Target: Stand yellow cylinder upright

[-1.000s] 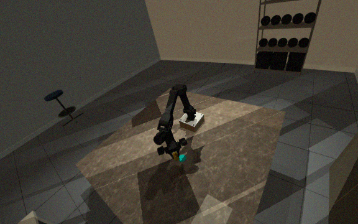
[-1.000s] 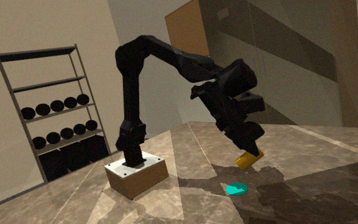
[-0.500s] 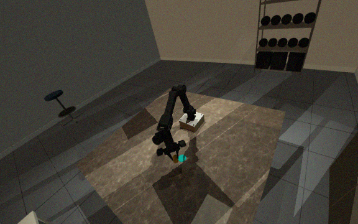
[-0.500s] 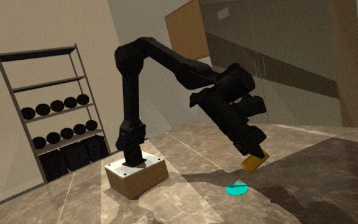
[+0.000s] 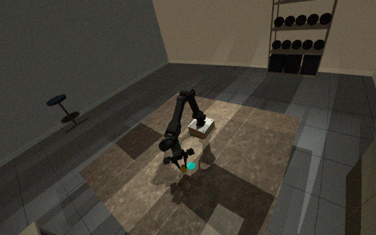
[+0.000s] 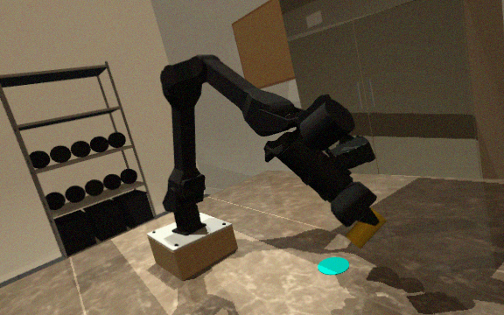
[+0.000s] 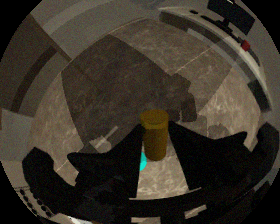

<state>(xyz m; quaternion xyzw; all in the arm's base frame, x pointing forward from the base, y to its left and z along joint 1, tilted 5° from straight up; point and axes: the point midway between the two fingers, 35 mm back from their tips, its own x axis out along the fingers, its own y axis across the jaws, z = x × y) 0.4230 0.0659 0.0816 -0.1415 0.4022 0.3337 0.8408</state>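
Right now my gripper tip is 90 mm past the cyan circle, 10 mm to the left of it and 100 mm above it. Also, from my gripper tip: yellow tall cylinder: 10 mm behind, 10 mm to the right, 10 mm below.
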